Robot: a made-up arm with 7 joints.
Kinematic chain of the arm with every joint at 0, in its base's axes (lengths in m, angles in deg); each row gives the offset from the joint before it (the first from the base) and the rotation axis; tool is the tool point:
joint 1: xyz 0 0 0.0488 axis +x
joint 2: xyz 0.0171 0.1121 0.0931 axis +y
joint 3: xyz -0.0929 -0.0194 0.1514 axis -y
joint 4: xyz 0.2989 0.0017 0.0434 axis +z
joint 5: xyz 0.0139 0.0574 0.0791 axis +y
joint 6: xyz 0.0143 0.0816 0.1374 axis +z
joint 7: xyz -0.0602 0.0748 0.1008 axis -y
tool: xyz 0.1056 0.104 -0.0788
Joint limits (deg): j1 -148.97..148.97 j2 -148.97..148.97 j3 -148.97..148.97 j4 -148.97..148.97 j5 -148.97..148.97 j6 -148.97..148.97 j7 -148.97..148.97
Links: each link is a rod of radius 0.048 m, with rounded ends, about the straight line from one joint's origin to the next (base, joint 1, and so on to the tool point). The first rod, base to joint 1, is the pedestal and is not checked.
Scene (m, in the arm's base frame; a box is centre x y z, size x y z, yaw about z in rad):
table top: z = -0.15
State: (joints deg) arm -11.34 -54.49 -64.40 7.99 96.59 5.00 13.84
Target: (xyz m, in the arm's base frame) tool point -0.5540 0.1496 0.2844
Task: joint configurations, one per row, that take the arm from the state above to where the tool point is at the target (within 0.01 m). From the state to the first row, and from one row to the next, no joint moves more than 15 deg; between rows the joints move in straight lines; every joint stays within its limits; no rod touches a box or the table.
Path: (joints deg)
1: 2.37 -45.51 -68.82 6.97 98.81 0.94 12.82
2: 16.08 -36.54 -73.24 5.95 101.03 -3.11 11.79
3: 29.78 -27.56 -77.65 4.93 103.26 -7.17 10.77
4: 43.49 -18.59 -82.07 3.92 105.48 -11.22 9.75
5: 57.20 -9.61 -86.49 2.90 107.70 -15.28 8.72
6: 70.91 -0.64 -90.91 1.88 109.92 -19.34 7.70
7: 59.74 5.48 -105.05 -6.56 109.71 -23.87 13.67
8: 48.58 11.59 -119.19 -15.00 109.50 -28.41 19.63
9: 37.41 17.70 -133.34 -23.45 109.30 -32.95 25.59

